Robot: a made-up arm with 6 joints. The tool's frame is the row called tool.
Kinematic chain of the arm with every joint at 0, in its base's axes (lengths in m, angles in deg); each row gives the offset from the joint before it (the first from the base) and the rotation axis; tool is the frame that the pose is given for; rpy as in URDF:
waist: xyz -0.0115 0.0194 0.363 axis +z
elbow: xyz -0.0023 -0.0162 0.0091 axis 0.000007 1 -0.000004
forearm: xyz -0.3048 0.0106 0.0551 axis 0.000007 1 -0.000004
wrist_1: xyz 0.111 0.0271 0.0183 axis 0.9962 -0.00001 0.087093
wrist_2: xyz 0.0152 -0.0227 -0.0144 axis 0.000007 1 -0.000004
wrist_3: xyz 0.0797 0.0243 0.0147 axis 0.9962 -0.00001 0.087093
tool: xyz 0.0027 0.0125 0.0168 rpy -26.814 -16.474 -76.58
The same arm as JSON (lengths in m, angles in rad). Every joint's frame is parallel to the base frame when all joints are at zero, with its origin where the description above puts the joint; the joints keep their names.
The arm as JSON. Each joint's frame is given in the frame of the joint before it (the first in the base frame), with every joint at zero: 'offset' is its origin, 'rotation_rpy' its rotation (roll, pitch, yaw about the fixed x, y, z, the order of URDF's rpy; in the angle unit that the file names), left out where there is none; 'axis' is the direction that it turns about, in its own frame. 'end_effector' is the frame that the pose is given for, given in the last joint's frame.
{"length_unit": "m", "angle_unit": "rad", "chain": [
  {"id": "waist", "offset": [-0.0115, 0.0194, 0.363], "axis": [0.0, 0.0, 1.0]},
  {"id": "elbow", "offset": [-0.0023, -0.0162, 0.0091], "axis": [0.0, 1.0, 0.0]},
  {"id": "forearm", "offset": [-0.3048, 0.0106, 0.0551], "axis": [0.0, 1.0, 0.0]},
  {"id": "wrist_1", "offset": [0.111, 0.0271, 0.0183], "axis": [0.9962, 0.0, 0.0871]},
  {"id": "wrist_2", "offset": [0.0152, -0.0227, -0.0144], "axis": [0.0, 1.0, 0.0]},
  {"id": "wrist_3", "offset": [0.0797, 0.0243, 0.0147], "axis": [0.9962, 0.0, 0.0871]}
], "end_effector": {"offset": [0.0027, 0.0125, 0.0168], "rotation_rpy": [-0.468, -0.2875, -1.3366]}}

